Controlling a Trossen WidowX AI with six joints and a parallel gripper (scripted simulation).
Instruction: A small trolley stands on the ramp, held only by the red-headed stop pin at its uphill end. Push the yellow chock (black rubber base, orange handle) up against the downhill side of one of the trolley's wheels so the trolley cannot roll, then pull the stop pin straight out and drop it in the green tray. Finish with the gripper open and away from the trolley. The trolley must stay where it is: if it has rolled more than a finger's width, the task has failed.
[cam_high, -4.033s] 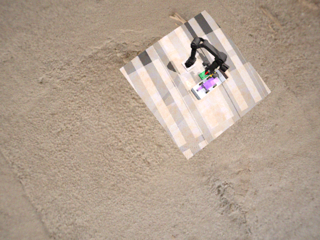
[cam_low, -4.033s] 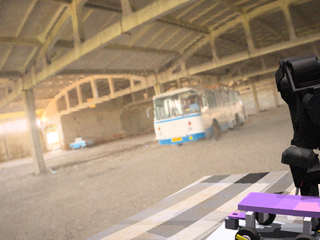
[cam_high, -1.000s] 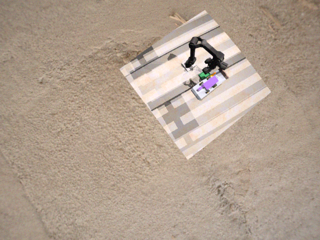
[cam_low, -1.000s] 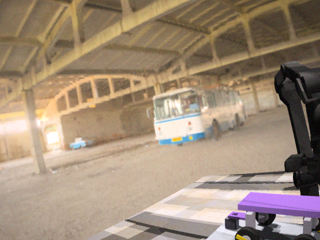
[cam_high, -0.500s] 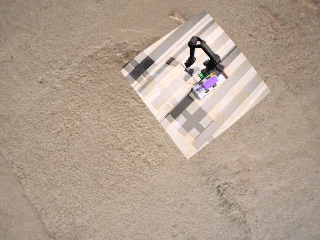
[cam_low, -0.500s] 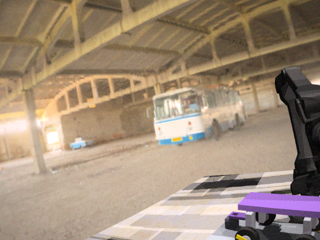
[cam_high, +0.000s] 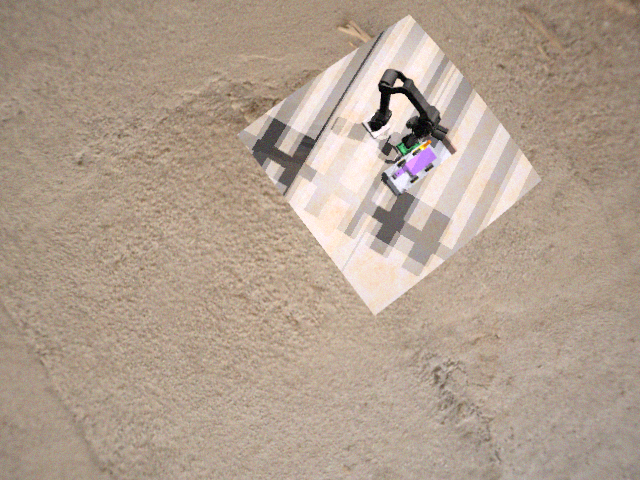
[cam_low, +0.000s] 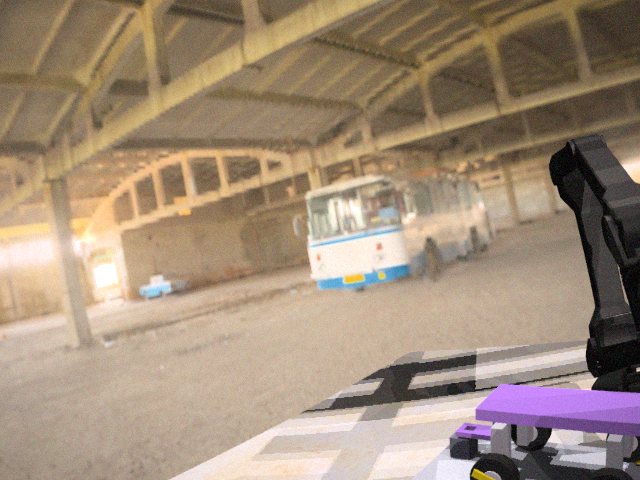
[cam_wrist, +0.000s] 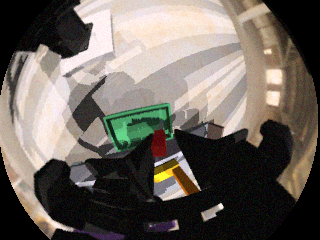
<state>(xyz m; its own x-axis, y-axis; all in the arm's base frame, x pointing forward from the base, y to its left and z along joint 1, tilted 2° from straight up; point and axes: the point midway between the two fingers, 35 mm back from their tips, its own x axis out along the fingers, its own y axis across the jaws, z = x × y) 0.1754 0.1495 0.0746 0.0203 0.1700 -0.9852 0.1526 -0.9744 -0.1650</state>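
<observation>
My gripper tip is 6 cm short of the yellow chock and 3 cm below it. Also, from my gripper tip: purple-decked trolley 14 cm ahead, 9 cm to the right, 6 cm above; then grey ramp 14 cm ahead, 9 cm to the right, 1 cm below; then red-headed stop pin right at my gripper tip.
</observation>
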